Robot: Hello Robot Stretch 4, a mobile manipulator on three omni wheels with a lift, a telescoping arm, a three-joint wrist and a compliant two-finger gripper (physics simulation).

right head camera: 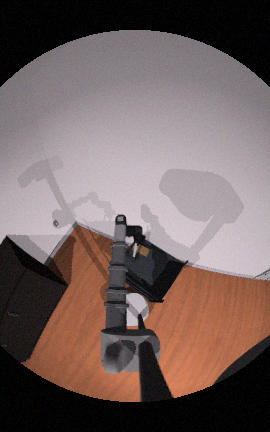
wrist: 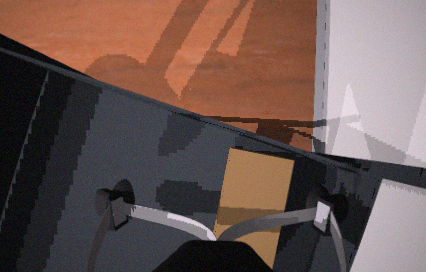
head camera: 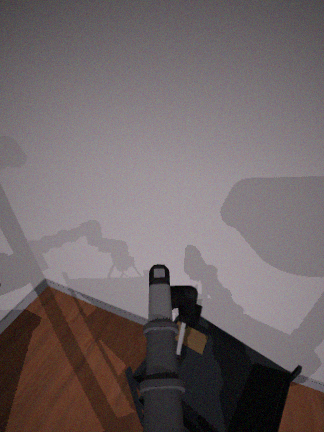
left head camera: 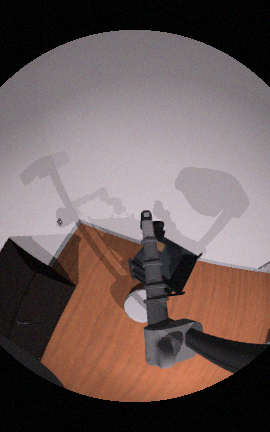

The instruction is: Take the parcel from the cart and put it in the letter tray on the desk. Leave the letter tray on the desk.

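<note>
The parcel is a tan box lying in the dark, tray-like top of the cart, near one edge. In the left head view, a small piece of the parcel shows beside the arm. My gripper is open, with its two fingertips wide apart. It is over the cart top, and the parcel shows between the fingertips in the wrist view, nearer the right one. The lower end of the parcel is hidden behind the gripper body. The letter tray cannot be made out in these views.
A dark cabinet with handles stands at the left. A white round object is on the wooden floor beside the cart. Pale walls meet in a corner behind the cart, close to its far edge.
</note>
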